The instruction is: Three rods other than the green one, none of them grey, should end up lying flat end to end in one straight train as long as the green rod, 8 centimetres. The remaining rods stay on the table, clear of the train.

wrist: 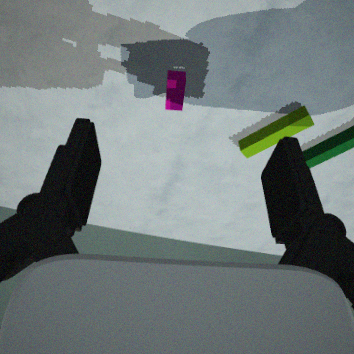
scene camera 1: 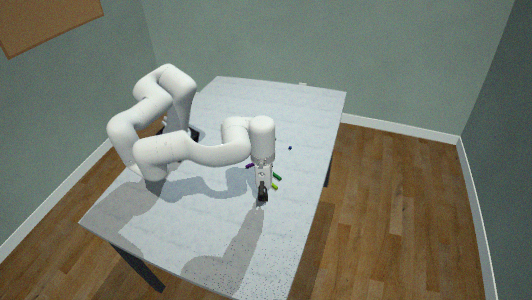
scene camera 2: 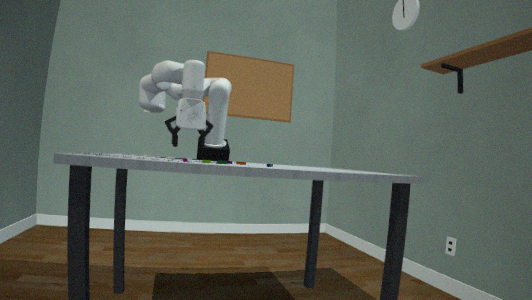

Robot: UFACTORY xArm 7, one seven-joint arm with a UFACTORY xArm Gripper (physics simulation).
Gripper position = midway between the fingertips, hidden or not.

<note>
In view: my gripper (wrist: 185,147), a magenta rod (wrist: 175,85) and a lime rod (wrist: 295,121).
Scene camera 1 misses the magenta rod, which is hidden by my gripper.
</note>
